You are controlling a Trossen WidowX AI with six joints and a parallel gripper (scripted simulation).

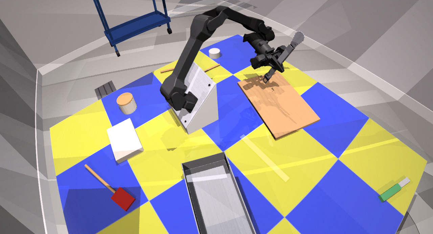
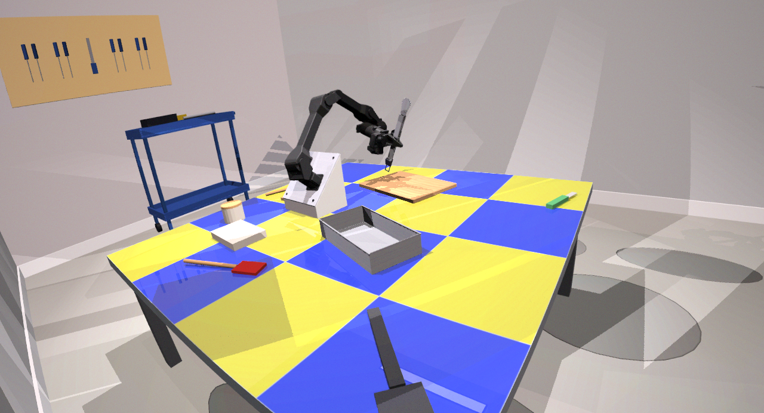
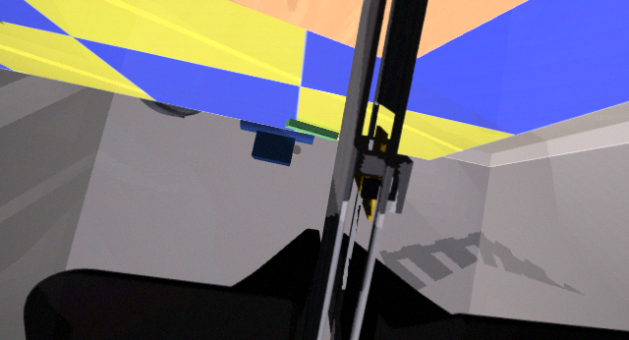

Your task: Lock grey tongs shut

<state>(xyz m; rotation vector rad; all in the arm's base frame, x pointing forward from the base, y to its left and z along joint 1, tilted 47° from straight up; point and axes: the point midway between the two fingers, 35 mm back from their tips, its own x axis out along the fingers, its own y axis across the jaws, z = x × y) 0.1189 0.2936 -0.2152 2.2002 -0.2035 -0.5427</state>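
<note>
Right now the yellow lock piece is 50 mm behind my gripper tip and 20 mm below it. Round my gripper tip: wooden board 170 mm below; tong arm 60 mm above, 20 mm behind; grey roasting tin 490 mm to the right, 200 mm ahead, 140 mm below.
</note>
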